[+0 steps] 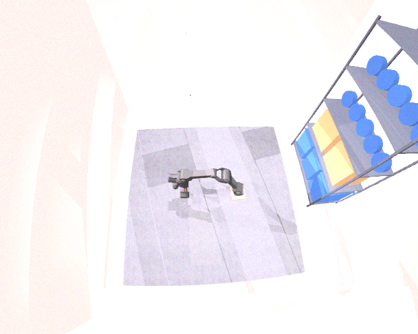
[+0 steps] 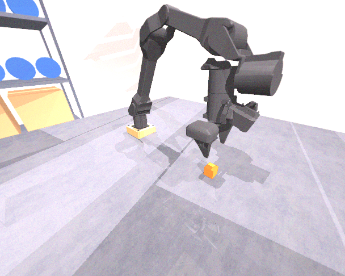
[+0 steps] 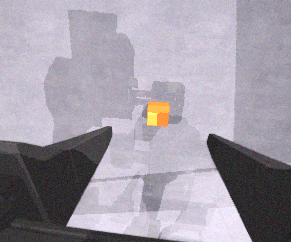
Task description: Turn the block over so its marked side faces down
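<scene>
Now: gripper tip 80 mm above the orange block and 10 mm past it.
</scene>
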